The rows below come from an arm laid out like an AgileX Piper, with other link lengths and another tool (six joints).
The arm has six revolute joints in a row. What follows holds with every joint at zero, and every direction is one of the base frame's. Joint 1 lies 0.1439 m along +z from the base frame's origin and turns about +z. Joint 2 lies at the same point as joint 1 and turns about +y. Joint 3 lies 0.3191 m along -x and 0.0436 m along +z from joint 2 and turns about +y. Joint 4 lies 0.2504 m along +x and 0.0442 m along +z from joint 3 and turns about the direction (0.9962, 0, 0.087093). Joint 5 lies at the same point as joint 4 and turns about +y. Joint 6 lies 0.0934 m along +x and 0.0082 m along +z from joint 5 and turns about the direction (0.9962, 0, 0.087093). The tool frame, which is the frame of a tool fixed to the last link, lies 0.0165 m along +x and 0.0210 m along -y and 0.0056 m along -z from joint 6; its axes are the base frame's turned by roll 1.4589, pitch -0.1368 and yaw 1.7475 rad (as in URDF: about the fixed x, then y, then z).
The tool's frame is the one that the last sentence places.
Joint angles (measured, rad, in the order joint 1, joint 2, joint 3, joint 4, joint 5, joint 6), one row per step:
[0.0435, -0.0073, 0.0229, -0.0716, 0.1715, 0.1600]
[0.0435, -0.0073, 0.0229, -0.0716, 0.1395, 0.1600]
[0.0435, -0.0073, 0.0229, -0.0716, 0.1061, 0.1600]
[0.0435, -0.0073, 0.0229, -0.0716, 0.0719, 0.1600]
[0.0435, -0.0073, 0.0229, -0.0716, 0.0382, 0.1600]
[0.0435, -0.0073, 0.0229, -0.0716, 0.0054, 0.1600]
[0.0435, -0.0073, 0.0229, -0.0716, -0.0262, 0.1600]
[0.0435, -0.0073, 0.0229, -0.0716, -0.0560, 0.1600]
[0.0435, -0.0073, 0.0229, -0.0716, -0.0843, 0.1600]
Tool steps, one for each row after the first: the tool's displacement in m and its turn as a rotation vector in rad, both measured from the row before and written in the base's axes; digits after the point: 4 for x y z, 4 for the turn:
[0.0006, 0.0003, 0.0035, 0.0012, -0.0319, 0.0023]
[0.0005, 0.0003, 0.0036, 0.0013, -0.0333, 0.0024]
[0.0004, 0.0003, 0.0037, 0.0013, -0.0341, 0.0024]
[0.0003, 0.0003, 0.0037, 0.0013, -0.0336, 0.0024]
[0.0001, 0.0003, 0.0036, 0.0013, -0.0327, 0.0023]
[0.0000, 0.0002, 0.0035, 0.0012, -0.0315, 0.0023]
[-0.0001, 0.0002, 0.0033, 0.0011, -0.0297, 0.0021]
[-0.0002, 0.0002, 0.0031, 0.0011, -0.0282, 0.0020]

